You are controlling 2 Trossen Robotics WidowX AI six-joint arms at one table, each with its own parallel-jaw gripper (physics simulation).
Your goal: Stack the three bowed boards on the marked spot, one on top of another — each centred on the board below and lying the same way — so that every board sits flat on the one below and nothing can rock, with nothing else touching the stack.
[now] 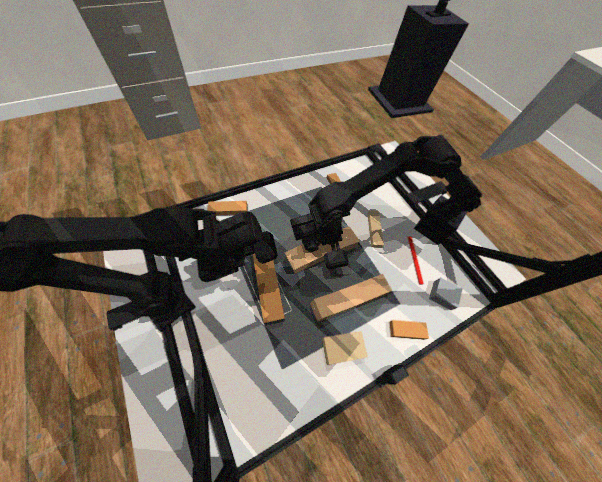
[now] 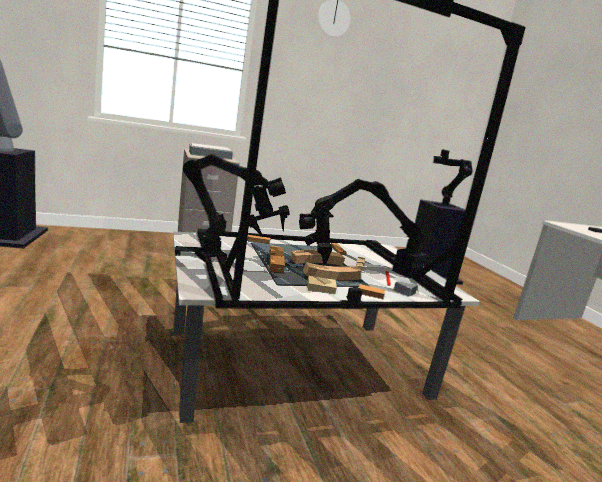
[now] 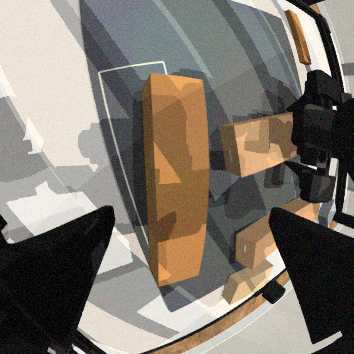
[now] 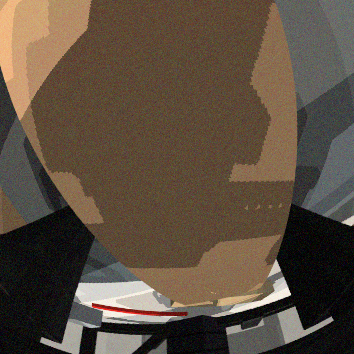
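Observation:
An orange bowed board lies lengthwise over the white marked rectangle, shifted to one side of it. My left gripper is open and empty, high above this board. A paler bowed board lies on the dark mat beside it. My right gripper is open, low over this board, with a finger on either side. The third bowed board lies nearer the front.
Small wooden pieces lie around: at the back left, at the back, near the right arm, and at the front. A red stick and a grey block lie at the right. A black frame rims the table.

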